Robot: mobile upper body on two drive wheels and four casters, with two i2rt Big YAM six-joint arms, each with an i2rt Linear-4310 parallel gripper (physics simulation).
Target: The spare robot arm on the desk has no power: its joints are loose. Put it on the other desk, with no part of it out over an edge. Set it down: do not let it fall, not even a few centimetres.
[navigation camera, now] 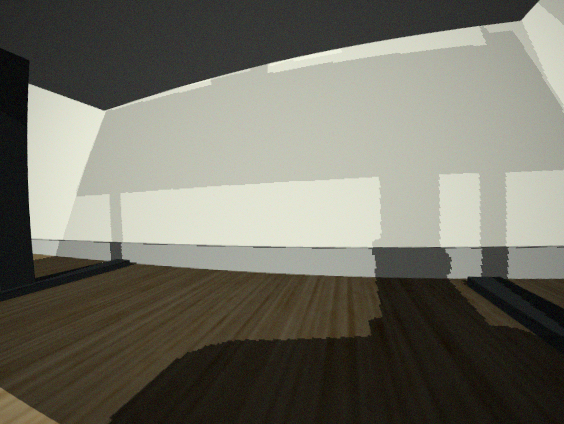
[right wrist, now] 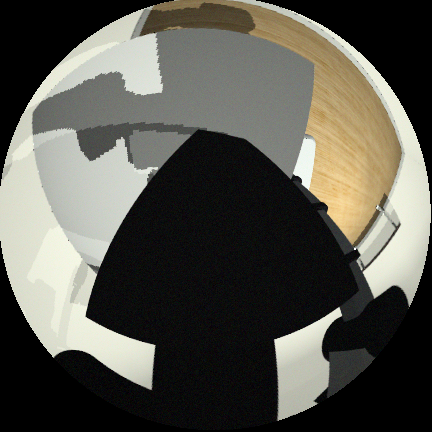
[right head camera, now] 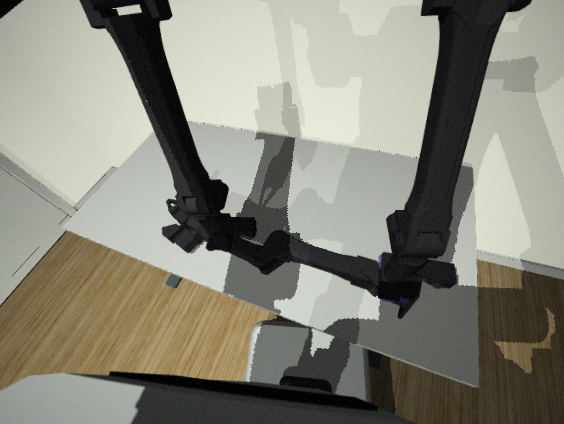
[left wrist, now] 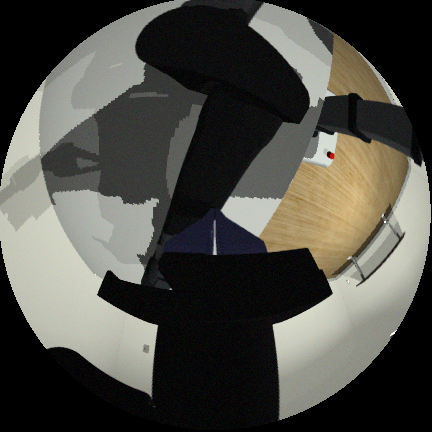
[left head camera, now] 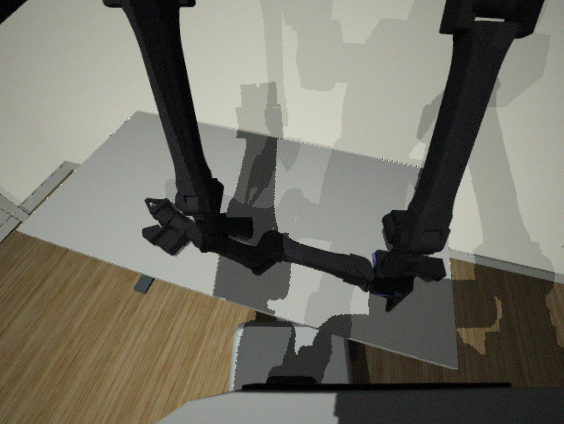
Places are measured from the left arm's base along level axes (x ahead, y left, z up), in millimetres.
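Pixels of known places: left gripper, fingertip midpoint: (right head camera: 230, 247) (left wrist: 214, 213) (left head camera: 221, 248); right gripper, fingertip midpoint: (right head camera: 385, 288) (left head camera: 376, 283).
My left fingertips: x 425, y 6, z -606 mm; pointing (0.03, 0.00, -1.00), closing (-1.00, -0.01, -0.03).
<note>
Behind a point stands the place of what it marks.
The spare robot arm (left head camera: 320, 260) (right head camera: 332, 265) (left wrist: 225, 145), dark and bent at its middle joint, stretches over a grey desk (left head camera: 115, 185) @(y 506, x 741, z -690 mm) (right head camera: 125, 200) @(y 566, x 669, z -690 mm) (right wrist: 240, 75) @(y -601, x 258, z -690 mm). Its clawed end is at the left in both head views. Whether it rests on the desk or hangs just above is unclear. My left gripper (left head camera: 212, 242) @(y 6, x 425, z -606 mm) (right head camera: 220, 240) (left wrist: 214, 213) @(y 6, x 425, z -606 mm) is shut with nothing between its fingers, close over the link near the clawed end. My right gripper (left head camera: 392, 287) (right head camera: 399, 292) is shut on the spare arm's right-hand end. In the right wrist view a black shape hides its fingers.
The desk's near edge runs slantwise above my pale base (left head camera: 260, 350) @(y -92, x 200, z -1150 mm) (right head camera: 275, 350) @(y -88, x 195, z -1150 mm). A grey desk foot (left head camera: 143, 283) (right head camera: 173, 280) shows on the wooden floor (left head camera: 75, 310) @(y 1014, x 399, z -1410 mm). Pale walls stand behind. The navigation camera shows dark floor rails (navigation camera: 520, 305) and a dark panel (navigation camera: 15, 175) @(y 542, x 857, z -1069 mm). I cannot identify a second desk.
</note>
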